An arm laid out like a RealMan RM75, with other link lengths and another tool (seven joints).
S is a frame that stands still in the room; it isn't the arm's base.
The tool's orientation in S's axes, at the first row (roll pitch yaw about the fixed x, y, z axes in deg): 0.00, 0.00, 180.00
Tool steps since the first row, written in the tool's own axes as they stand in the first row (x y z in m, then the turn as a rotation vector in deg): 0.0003, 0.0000, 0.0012, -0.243, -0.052, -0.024; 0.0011, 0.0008, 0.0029, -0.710, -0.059, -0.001; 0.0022, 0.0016, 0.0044, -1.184, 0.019, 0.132; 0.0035, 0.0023, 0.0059, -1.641, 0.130, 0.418; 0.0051, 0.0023, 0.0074, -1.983, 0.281, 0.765; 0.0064, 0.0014, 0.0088, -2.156, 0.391, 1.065; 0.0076, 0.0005, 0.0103, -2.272, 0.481, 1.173
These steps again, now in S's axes. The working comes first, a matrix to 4 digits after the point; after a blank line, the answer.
The tool's axes in the first row as the columns of a matrix, in S's axes (used below as rounded here):
-1.0000, 0.0000, 0.0000
0.0000, -1.0000, 0.0000
0.0000, 0.0000, 1.0000

-0.0003, 0.0000, 0.0012, 0.243, 0.052, -0.024; -0.0011, -0.0008, 0.0029, 0.710, 0.059, -0.001; -0.0022, -0.0016, 0.0044, 1.184, -0.019, 0.132; -0.0035, -0.0023, 0.0059, 1.641, -0.130, 0.418; -0.0051, -0.0023, 0.0074, 1.983, -0.281, 0.765; -0.0064, -0.0014, 0.0088, 2.156, -0.391, 1.065; -0.0076, -0.0005, 0.0103, 2.272, -0.481, 1.173
